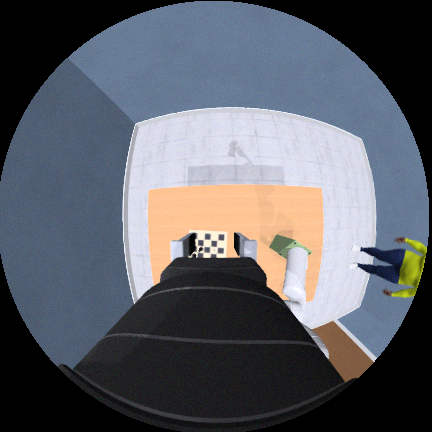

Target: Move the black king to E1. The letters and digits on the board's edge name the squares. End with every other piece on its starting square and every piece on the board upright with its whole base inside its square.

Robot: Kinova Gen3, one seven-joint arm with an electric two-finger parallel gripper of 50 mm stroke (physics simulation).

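Places are measured from the arm's base along level axes (x left, y back, z up), in metres.
Where they show: gripper, fingertip midpoint: [214, 240]; arm's base at its link origin: [296, 253].
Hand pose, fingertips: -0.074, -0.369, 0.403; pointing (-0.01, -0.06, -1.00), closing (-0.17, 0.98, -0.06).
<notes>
Each offset is from my fingertips to the top centre of the thing, as dx, dy, dz. Level surfaces: height alone.
The chessboard {+0.161, -0.061, -0.593} [221, 234] lies on the table, seen small between the fingers, and its near part is hidden behind the gripper body. A few small dark pieces {+0.162, -0.096, -0.530} [199, 251] stand at its left part, too small to tell which is the black king. The edge letters and digits cannot be read. My gripper [214, 240] is open with nothing between its fingers, high above the board.
The wooden table {dz -0.600} [200, 205] stands on a pale tiled floor [310, 155]. A green block-like base [282, 245] with a white arm-like object [296, 272] is right of the board. A person in a yellow top [412, 267] is at the far right.
</notes>
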